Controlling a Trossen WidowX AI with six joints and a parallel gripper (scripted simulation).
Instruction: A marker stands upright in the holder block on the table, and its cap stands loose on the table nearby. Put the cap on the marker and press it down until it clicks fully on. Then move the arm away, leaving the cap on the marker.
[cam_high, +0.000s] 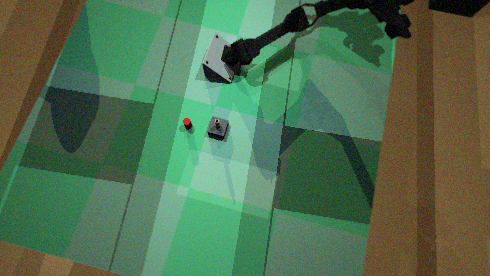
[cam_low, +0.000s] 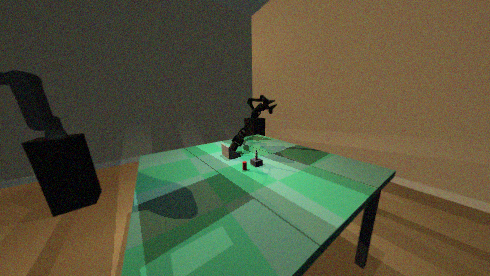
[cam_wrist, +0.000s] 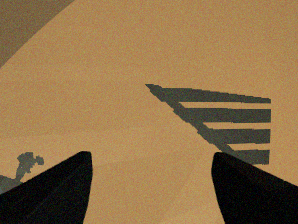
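My gripper tip is now 26 cm short of the red cap, 57 cm to the left of it and 39 cm above it. Also, from my gripper tip: holder block 24 cm ahead, 46 cm to the right, 40 cm below.
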